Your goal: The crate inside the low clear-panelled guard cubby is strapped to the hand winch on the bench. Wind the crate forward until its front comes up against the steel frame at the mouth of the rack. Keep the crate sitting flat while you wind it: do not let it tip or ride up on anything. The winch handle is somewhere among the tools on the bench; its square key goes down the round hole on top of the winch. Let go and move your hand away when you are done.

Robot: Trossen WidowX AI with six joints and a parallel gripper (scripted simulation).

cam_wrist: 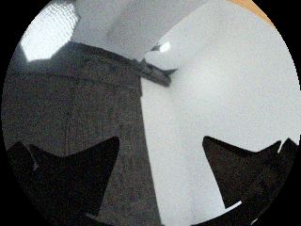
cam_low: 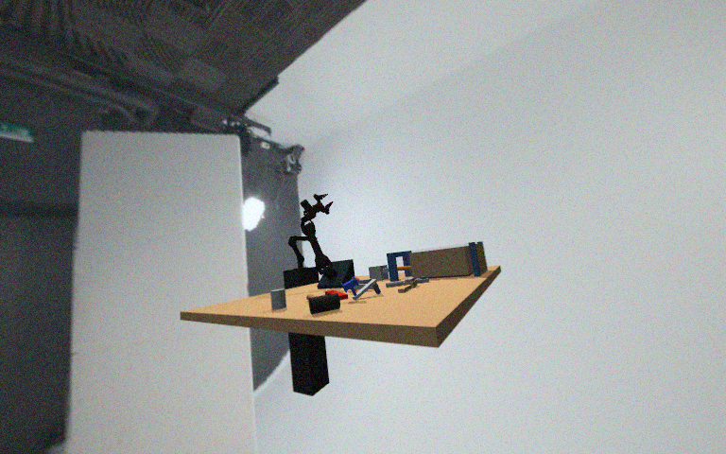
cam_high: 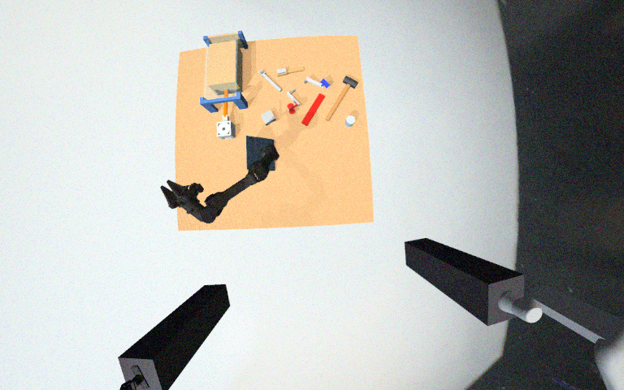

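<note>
My gripper tip is 63 cm above the winch handle, 50 cm short of it and 49 cm to the left of it. Round my gripper tip: winch (61 cm below, 35 cm ahead, 6 cm to the right); then grey block (63 cm below, 41 cm ahead, 32 cm to the right); then blue steel frame (54 cm below, 52 cm ahead, 6 cm to the right).
</note>
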